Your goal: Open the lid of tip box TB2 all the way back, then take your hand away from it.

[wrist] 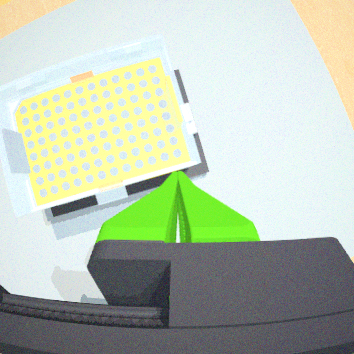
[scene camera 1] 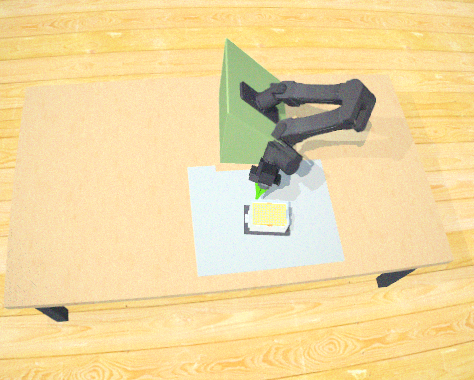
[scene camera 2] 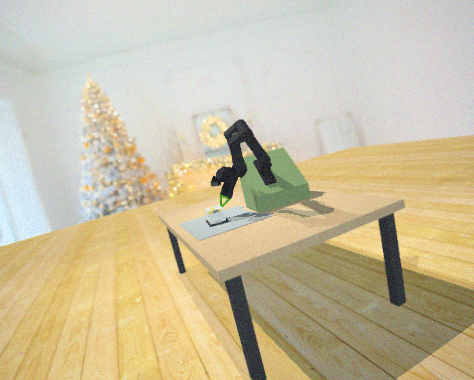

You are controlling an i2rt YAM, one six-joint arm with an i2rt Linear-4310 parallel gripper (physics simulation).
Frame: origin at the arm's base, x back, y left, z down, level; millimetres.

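Seen in the pictures: gripper, fingertip midpoint: (wrist: 177,179) (scene camera 1: 256,199) (scene camera 2: 221,207); arm's base at its link origin: (scene camera 1: 258,103) (scene camera 2: 264,171).
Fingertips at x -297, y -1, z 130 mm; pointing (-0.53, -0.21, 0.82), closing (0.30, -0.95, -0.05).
Observation:
Pixels of each thing's top centre, then the offset from my fingertips to it. "pt": a spot on its surface instead. Level surfaces: height alone.
- tip box at its top centre: (wrist: 83,121) (scene camera 1: 270,211) (scene camera 2: 213,208) dx -50, dy +44, dz -13 mm
- see-through pale band at a spot on its surface: (wrist: 125,52) pt dx -84, dy +8, dz -13 mm
- pale blue-grey mat at its surface level: dz +65 mm
- wooden table at its surface level: dz +68 mm
The tip box (scene camera 1: 270,214) (scene camera 2: 217,218) (wrist: 100,130) has a yellow deck with rows of pale round holes and stands upright in a dark low holder (scene camera 1: 246,229) (wrist: 75,206). Its clear lid is faint. In the wrist view a see-through pale band (wrist: 125,52) rises along the deck's far and left sides. I cannot tell the lid's angle. No TB2 label is readable. My gripper (scene camera 1: 257,198) (scene camera 2: 221,205) (wrist: 177,179) has green pointed fingers, shut with tips together and holding nothing. The tips are by the near right corner of the box in the wrist view, at its robot side. Contact is not clear.
The holder stands on a pale blue-grey mat (scene camera 1: 220,250) (scene camera 2: 195,231) (wrist: 260,100) on the wooden table (scene camera 1: 100,200) (scene camera 2: 300,220). The arm is mounted on a large green wedge (scene camera 1: 245,145) (scene camera 2: 280,197) behind the mat.

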